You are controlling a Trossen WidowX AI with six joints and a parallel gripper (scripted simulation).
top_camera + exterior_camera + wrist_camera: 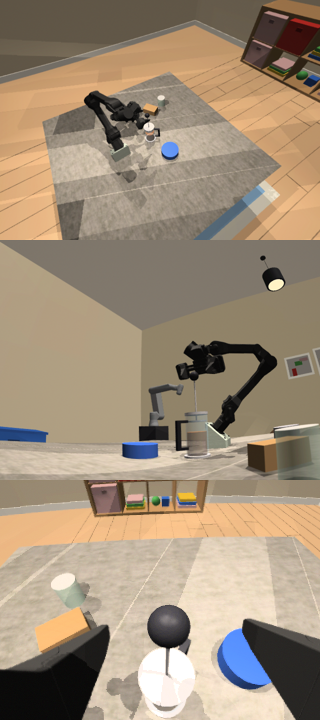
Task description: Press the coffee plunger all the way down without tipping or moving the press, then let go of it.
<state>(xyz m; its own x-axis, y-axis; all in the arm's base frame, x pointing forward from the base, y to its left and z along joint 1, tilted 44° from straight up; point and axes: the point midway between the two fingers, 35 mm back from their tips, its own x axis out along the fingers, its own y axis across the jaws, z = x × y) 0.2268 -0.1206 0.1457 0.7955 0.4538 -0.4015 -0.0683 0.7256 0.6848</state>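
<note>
My gripper tip is 2 cm short of the glass coffee press and 14 cm above it. The rest, counted from my gripper tip: blue disc 8 cm ahead, 17 cm to the right, 25 cm below; orange block 13 cm ahead, 25 cm to the left, 25 cm below; grey cylinder 1 cm behind, 27 cm to the left, 24 cm below.
</note>
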